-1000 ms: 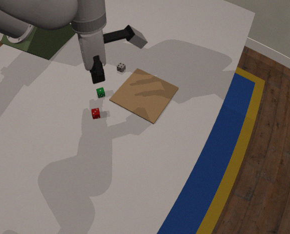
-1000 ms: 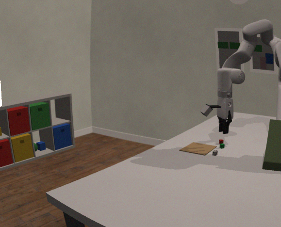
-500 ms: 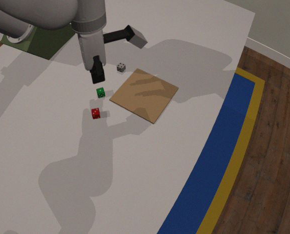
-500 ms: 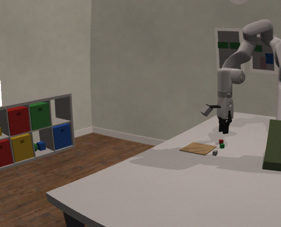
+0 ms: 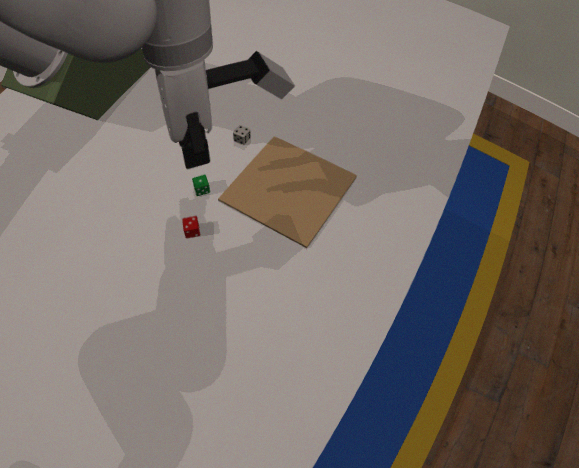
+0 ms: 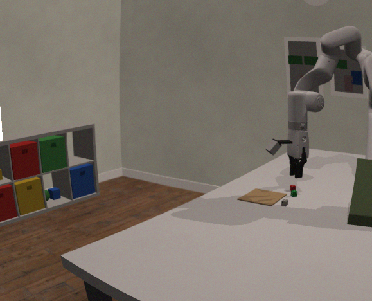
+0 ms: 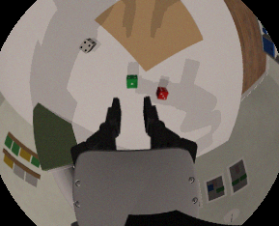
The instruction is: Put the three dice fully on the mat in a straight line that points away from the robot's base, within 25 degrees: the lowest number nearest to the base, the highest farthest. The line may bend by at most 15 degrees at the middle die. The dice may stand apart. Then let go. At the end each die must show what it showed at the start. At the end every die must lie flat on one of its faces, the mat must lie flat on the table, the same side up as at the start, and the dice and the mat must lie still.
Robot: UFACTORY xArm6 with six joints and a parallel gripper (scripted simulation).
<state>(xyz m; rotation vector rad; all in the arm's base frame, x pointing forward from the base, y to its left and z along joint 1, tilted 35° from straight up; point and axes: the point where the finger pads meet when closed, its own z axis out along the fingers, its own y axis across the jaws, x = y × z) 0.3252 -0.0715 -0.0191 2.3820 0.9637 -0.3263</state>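
Now: hand 90 mm above the green die. The rest, counted from my hand: red die 20 mm ahead, 70 mm to the right, 90 mm below; tan mat 110 mm ahead, 50 mm to the left, 90 mm below; white die 10 mm ahead, 110 mm to the left, 90 mm below.
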